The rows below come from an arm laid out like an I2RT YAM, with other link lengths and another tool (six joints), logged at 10 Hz.
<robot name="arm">
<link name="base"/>
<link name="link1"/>
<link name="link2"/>
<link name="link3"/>
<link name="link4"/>
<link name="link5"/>
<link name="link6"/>
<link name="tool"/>
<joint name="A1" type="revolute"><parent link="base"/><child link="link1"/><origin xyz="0.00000 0.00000 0.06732" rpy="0.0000 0.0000 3.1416"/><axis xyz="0 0 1"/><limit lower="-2.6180" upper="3.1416"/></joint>
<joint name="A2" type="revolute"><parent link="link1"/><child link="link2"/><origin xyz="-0.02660 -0.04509 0.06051" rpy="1.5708 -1.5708 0.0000"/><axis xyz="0 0 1"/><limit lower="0.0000" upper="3.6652"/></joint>
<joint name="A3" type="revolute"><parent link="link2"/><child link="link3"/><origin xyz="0.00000 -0.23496 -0.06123" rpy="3.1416 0.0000 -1.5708"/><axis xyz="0 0 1"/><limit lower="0.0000" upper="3.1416"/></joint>
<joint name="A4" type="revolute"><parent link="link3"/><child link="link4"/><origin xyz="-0.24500 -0.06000 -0.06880" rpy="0.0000 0.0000 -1.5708"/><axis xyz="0 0 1"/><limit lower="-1.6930" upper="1.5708"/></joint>
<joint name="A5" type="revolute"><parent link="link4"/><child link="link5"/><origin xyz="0.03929 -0.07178 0.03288" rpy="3.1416 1.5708 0.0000"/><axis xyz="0 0 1"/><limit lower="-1.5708" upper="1.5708"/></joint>
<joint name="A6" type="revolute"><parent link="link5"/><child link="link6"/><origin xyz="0.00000 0.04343 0.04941" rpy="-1.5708 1.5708 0.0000"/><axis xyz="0 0 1"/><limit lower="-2.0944" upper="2.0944"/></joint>
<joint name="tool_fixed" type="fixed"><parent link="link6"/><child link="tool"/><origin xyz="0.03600 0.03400 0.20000" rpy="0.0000 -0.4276 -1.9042"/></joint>
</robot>
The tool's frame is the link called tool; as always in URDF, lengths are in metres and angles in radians.
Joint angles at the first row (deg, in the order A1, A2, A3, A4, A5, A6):
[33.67 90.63 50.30 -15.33 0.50 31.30]
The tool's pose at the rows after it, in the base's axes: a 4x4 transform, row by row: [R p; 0 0 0 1], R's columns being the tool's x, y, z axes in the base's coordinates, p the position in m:
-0.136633 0.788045 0.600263 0.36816; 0.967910 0.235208 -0.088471 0.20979; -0.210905 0.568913 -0.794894 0.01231; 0 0 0 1
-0.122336 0.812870 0.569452 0.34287; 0.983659 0.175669 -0.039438 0.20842; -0.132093 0.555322 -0.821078 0.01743; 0 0 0 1
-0.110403 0.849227 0.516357 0.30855; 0.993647 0.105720 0.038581 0.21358; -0.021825 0.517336 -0.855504 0.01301; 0 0 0 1
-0.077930 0.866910 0.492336 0.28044; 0.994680 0.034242 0.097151 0.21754; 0.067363 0.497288 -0.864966 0.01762; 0 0 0 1
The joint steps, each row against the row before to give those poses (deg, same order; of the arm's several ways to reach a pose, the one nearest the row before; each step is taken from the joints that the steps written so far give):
[-0.02 -6.31 -1.82 -3.00 -0.26 1.74]
[0.03 -6.95 -4.29 -1.91 -3.13 3.82]
[0.62 -7.36 -5.93 -0.60 -4.61 5.48]
[2.01 -8.33 -4.93 -1.05 -1.56 6.23]

